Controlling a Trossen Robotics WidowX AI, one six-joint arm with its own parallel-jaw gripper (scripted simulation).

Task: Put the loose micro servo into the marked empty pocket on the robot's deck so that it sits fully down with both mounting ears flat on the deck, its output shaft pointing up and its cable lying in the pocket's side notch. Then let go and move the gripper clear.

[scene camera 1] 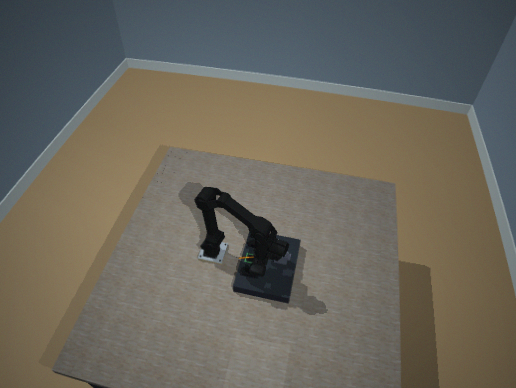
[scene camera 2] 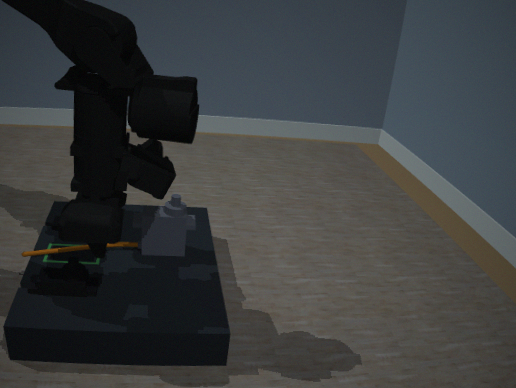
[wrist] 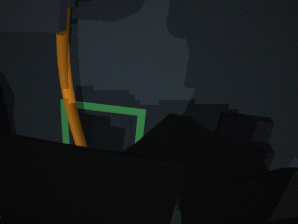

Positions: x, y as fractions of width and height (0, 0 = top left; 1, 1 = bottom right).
Labels:
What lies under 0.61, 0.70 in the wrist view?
My gripper.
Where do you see a dark deck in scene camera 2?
0.29, 0.80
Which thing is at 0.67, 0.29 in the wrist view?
A dark deck.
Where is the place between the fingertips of my gripper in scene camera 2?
0.19, 0.66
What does my gripper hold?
Nothing.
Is my gripper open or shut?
Shut.

